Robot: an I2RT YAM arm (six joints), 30 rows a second.
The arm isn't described. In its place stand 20 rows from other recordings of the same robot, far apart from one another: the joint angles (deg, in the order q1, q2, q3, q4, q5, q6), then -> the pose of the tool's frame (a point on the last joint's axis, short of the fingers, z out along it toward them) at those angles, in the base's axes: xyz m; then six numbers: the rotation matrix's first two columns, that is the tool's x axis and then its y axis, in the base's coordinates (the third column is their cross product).
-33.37 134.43 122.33 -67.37 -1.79 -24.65 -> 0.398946 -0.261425 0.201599 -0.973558 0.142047 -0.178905 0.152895 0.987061 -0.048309
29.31 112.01 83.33 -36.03 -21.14 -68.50 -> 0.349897 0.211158 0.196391 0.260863 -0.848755 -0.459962 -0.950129 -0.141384 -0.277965
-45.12 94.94 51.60 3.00 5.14 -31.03 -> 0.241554 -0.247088 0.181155 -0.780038 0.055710 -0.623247 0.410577 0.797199 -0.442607
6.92 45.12 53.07 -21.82 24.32 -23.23 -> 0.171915 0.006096 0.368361 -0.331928 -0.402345 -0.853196 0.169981 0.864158 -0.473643
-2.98 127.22 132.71 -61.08 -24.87 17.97 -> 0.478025 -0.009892 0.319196 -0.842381 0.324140 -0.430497 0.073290 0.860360 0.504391
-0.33 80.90 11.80 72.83 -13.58 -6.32 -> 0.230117 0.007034 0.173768 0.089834 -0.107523 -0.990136 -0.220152 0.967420 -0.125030
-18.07 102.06 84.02 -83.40 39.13 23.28 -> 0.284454 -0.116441 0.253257 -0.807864 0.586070 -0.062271 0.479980 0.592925 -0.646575
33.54 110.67 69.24 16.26 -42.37 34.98 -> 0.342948 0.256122 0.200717 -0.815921 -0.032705 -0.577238 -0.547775 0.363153 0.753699
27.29 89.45 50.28 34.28 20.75 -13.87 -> 0.318786 0.150275 0.260112 -0.045968 -0.275962 -0.960069 -0.129848 0.954581 -0.268167
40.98 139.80 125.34 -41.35 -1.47 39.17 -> 0.403628 0.351832 0.190175 -0.905089 0.050153 -0.422254 -0.122263 0.920394 0.371385
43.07 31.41 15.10 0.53 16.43 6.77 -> 0.116999 0.095588 0.210459 -0.251051 -0.079902 -0.964670 -0.429571 0.902273 0.037060
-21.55 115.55 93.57 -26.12 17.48 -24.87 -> 0.419832 -0.177296 0.235272 -0.853894 -0.094070 -0.511875 0.195988 0.853007 -0.483702
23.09 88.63 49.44 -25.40 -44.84 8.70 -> 0.251472 0.134499 0.179473 -0.905503 -0.269447 -0.327815 -0.424327 0.581057 0.694492
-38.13 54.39 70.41 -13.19 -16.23 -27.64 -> 0.158162 -0.111499 0.458757 -0.138754 -0.457345 -0.878398 0.348677 0.807623 -0.475573
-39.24 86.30 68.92 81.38 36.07 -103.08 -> 0.218900 -0.205848 0.453401 -0.850293 -0.322087 -0.416248 0.517104 -0.658528 -0.546758
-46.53 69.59 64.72 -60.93 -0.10 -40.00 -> 0.152824 -0.161121 0.299944 -0.946881 0.064534 -0.315043 0.152208 0.952914 -0.262274
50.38 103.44 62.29 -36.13 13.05 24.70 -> 0.216155 0.248496 0.148220 -0.865448 -0.407048 -0.292081 -0.393006 0.913160 -0.108099
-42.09 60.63 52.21 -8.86 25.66 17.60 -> 0.169970 -0.174299 0.335535 0.065356 0.308239 -0.949061 0.935043 0.313208 0.166115
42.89 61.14 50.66 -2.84 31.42 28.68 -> 0.192844 0.153810 0.335101 -0.248453 0.328188 -0.911353 -0.102463 0.926671 0.361638
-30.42 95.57 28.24 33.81 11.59 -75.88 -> 0.243166 -0.151073 0.113186 -0.737270 -0.668773 -0.095788 -0.305579 0.456556 -0.835570
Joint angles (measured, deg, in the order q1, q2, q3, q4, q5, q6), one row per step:
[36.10, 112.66, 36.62, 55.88, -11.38, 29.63]
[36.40, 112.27, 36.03, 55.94, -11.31, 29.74]
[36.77, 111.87, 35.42, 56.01, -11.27, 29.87]
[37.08, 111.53, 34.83, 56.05, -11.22, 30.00]
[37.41, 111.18, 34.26, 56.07, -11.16, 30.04]
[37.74, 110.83, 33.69, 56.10, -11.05, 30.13]
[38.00, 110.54, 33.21, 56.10, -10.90, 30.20]
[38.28, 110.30, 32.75, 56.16, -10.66, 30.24]
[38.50, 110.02, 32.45, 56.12, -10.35, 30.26]
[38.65, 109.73, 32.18, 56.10, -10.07, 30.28]
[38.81, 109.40, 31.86, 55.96, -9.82, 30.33]
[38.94, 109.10, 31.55, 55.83, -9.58, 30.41]
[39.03, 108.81, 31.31, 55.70, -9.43, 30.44]
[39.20, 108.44, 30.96, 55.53, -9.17, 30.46]
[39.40, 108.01, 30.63, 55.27, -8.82, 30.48]
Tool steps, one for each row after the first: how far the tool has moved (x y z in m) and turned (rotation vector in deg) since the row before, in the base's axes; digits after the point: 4 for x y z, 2 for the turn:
[-0.0031, -0.0001, 0.0000, -0.03, 0.18, 0.20]
[-0.0034, 0.0001, 0.0000, -0.01, 0.20, 0.29]
[-0.0032, -0.0001, -0.0003, -0.06, 0.25, 0.22]
[-0.0032, 0.0000, -0.0002, -0.11, 0.17, 0.26]
[-0.0031, -0.0001, -0.0002, -0.09, 0.19, 0.20]
[-0.0025, -0.0002, -0.0002, -0.12, 0.17, 0.10]
[-0.0025, -0.0001, -0.0003, -0.14, 0.10, 0.04]
[-0.0017, 0.0000, 0.0003, -0.11, -0.01, -0.08]
[-0.0013, -0.0002, 0.0005, -0.07, -0.05, -0.12]
[-0.0016, -0.0003, 0.0003, -0.12, 0.08, -0.09]
[-0.0015, -0.0004, 0.0002, -0.11, 0.11, -0.12]
[-0.0011, -0.0004, 0.0004, -0.08, 0.05, -0.06]
[-0.0018, -0.0004, 0.0003, -0.16, 0.07, -0.08]
[-0.0018, -0.0003, 0.0005, -0.19, 0.05, -0.13]

